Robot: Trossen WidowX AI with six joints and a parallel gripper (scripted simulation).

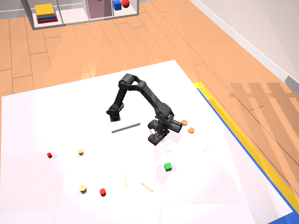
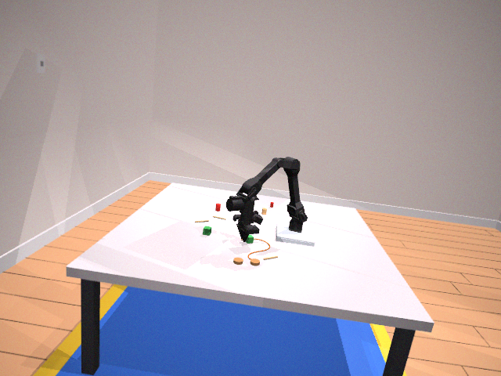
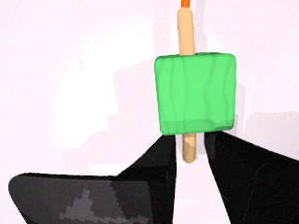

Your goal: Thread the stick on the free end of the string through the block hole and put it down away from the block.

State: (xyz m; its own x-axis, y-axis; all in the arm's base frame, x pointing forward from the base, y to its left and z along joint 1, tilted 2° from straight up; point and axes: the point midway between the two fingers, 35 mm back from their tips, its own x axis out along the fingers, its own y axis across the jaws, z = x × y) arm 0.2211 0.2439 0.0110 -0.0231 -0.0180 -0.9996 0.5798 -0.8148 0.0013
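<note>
Now: the green block 2 cm to the right of my gripper tip, 2 cm behind it and 1 cm above it.
</note>
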